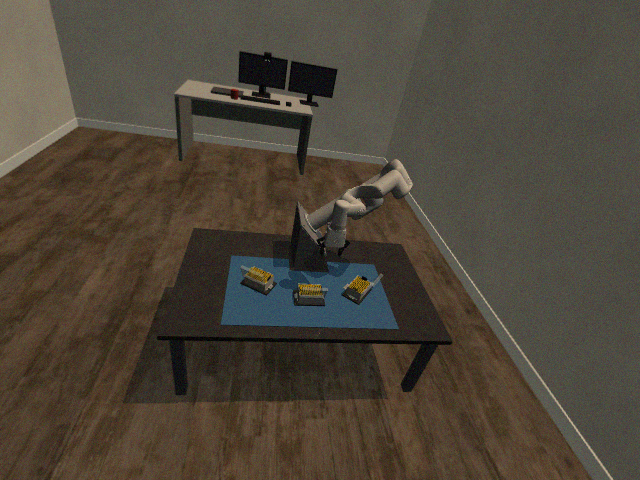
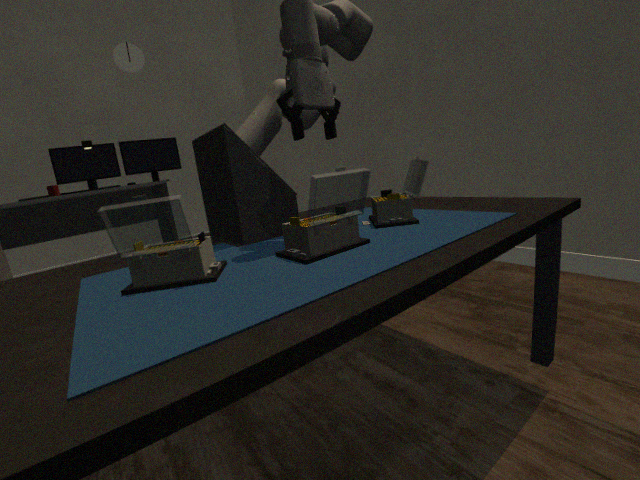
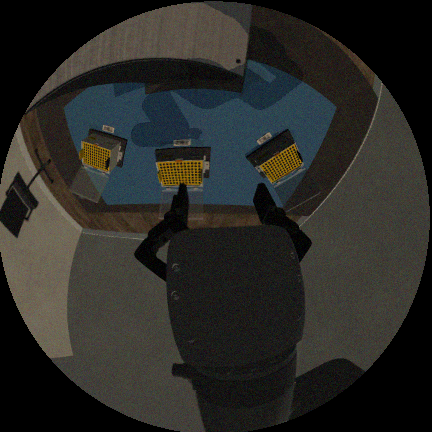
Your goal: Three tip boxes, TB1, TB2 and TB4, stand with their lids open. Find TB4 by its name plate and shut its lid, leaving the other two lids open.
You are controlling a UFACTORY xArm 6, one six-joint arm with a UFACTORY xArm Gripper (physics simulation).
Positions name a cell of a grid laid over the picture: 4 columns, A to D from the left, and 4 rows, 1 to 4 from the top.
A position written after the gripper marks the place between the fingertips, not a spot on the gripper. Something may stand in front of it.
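Note:
Blue mat (image 3: C2), visible. Gripper (image 2: B2), visible; in image 3 too, the gripper (image 3: C2).

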